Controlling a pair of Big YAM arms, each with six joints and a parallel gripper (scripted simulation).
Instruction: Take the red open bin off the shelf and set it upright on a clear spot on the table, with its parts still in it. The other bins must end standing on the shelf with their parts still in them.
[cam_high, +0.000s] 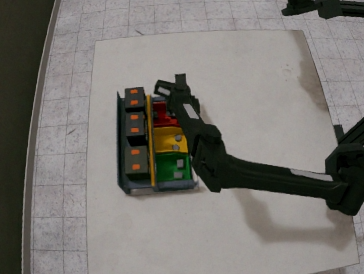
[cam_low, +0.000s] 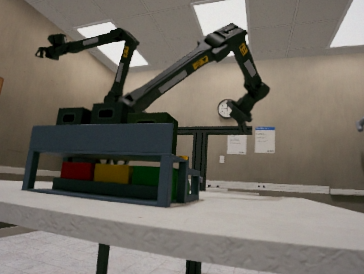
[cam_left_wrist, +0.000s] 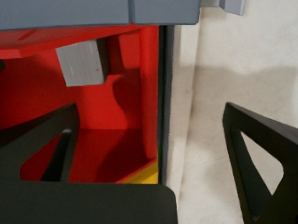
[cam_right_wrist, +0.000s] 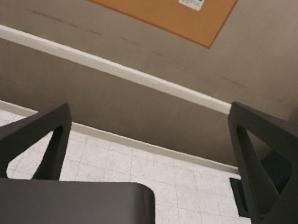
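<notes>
The red bin lies 80 mm ahead of my left hand and 10 mm below it. Round my left hand: green bin: 70 mm ahead, 230 mm to the left, 10 mm below; yellow bin: 80 mm ahead, 110 mm to the left, 10 mm below.
</notes>
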